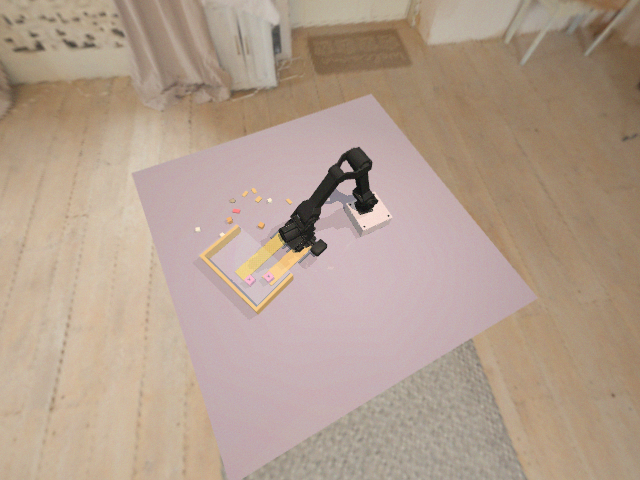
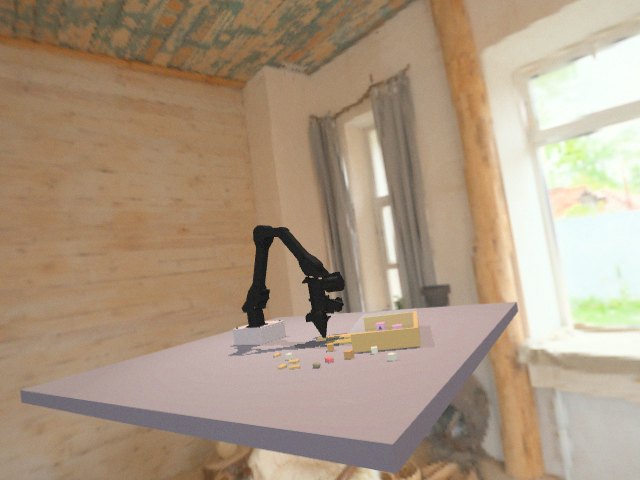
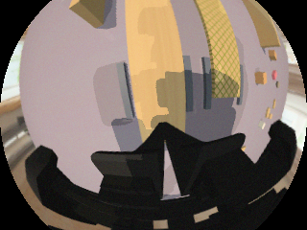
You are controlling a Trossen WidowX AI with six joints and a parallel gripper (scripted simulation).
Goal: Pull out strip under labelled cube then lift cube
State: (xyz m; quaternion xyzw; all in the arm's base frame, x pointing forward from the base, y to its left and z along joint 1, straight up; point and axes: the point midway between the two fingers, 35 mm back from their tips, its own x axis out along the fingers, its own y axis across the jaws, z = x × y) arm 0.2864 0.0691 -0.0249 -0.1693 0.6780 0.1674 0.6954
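Right now the strip is 90 mm ahead of my gripper tip and 50 mm to the left of it.
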